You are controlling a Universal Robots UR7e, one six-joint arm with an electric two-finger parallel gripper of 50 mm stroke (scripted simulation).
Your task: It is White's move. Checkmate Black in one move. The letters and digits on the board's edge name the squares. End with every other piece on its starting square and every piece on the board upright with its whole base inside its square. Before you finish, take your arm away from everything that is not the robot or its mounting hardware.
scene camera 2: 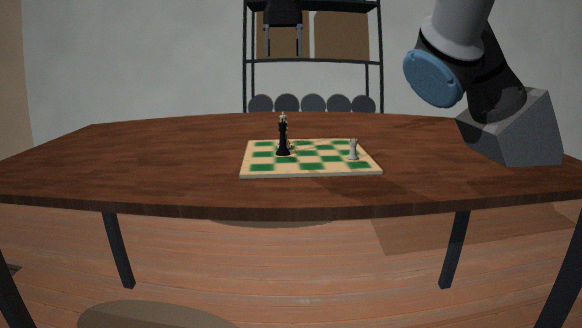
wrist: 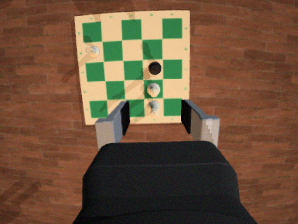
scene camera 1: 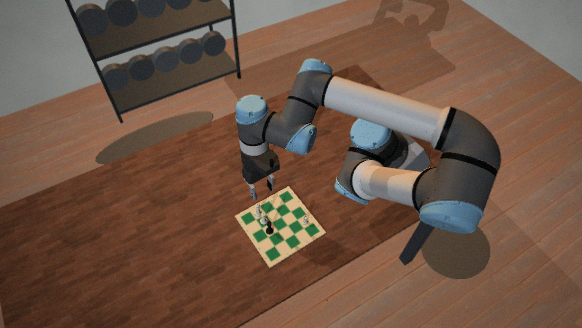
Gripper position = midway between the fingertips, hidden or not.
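Observation:
My gripper (wrist: 155, 110) is visible. Green-and-cream chessboard: visible in scene camera 2 (scene camera 2: 308, 157), in the wrist view (wrist: 128, 44) and in scene camera 1 (scene camera 1: 284, 209).

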